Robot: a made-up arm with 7 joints. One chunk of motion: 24 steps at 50 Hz.
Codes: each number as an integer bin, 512 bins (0 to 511) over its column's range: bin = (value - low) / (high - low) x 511, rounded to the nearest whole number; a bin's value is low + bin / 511 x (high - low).
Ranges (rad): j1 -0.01..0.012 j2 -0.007..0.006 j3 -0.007..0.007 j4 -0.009..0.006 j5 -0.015..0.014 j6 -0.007..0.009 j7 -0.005..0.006
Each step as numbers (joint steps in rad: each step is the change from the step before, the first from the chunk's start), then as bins.
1 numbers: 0.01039 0.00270 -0.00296 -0.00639 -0.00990 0.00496 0.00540
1 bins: 474 381 147 89 90 382 483
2 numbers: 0.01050 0.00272 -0.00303 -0.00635 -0.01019 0.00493 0.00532
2 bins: 476 382 145 90 85 381 479
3 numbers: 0.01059 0.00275 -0.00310 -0.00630 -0.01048 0.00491 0.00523
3 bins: 478 383 142 92 80 380 475
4 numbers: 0.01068 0.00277 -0.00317 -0.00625 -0.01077 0.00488 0.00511
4 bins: 480 384 140 94 75 379 470
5 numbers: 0.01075 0.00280 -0.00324 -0.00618 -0.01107 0.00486 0.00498
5 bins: 482 385 137 96 69 379 464
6 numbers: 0.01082 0.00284 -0.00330 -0.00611 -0.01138 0.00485 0.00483
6 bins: 484 387 135 98 64 378 457
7 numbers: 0.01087 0.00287 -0.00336 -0.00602 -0.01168 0.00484 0.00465
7 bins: 485 388 133 102 59 378 448
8 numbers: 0.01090 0.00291 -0.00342 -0.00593 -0.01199 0.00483 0.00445
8 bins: 485 390 131 105 53 378 439
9 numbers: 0.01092 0.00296 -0.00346 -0.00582 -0.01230 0.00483 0.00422
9 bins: 486 392 129 108 48 378 428
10 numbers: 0.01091 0.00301 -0.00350 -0.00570 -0.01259 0.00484 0.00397
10 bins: 486 393 128 112 42 378 417
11 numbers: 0.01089 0.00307 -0.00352 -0.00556 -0.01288 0.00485 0.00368
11 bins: 485 396 127 117 37 378 403
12 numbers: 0.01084 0.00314 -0.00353 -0.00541 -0.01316 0.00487 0.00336
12 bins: 484 399 127 122 32 379 388
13 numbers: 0.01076 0.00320 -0.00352 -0.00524 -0.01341 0.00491 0.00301
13 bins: 482 401 127 128 28 380 372
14 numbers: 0.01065 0.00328 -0.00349 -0.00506 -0.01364 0.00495 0.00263
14 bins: 480 404 128 134 24 382 354
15 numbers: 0.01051 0.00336 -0.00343 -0.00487 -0.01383 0.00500 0.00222
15 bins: 476 407 130 141 21 383 335
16 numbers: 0.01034 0.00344 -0.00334 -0.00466 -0.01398 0.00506 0.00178
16 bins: 472 410 134 148 18 385 315
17 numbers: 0.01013 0.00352 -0.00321 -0.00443 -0.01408 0.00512 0.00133
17 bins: 468 414 138 156 16 387 294
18 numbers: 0.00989 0.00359 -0.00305 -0.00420 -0.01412 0.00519 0.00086
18 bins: 462 416 144 164 16 389 272
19 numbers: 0.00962 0.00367 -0.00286 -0.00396 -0.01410 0.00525 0.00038
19 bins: 456 419 151 172 16 391 250
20 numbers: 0.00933 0.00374 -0.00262 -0.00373 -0.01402 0.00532 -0.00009
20 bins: 449 422 160 180 17 393 228
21 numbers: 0.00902 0.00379 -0.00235 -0.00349 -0.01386 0.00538 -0.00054
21 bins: 442 424 170 188 20 395 207
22 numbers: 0.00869 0.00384 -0.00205 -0.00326 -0.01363 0.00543 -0.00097
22 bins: 434 426 181 196 24 397 187
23 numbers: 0.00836 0.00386 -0.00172 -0.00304 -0.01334 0.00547 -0.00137
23 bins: 426 427 193 203 29 398 169
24 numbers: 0.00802 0.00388 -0.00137 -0.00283 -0.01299 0.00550 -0.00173
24 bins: 419 428 205 210 35 399 152
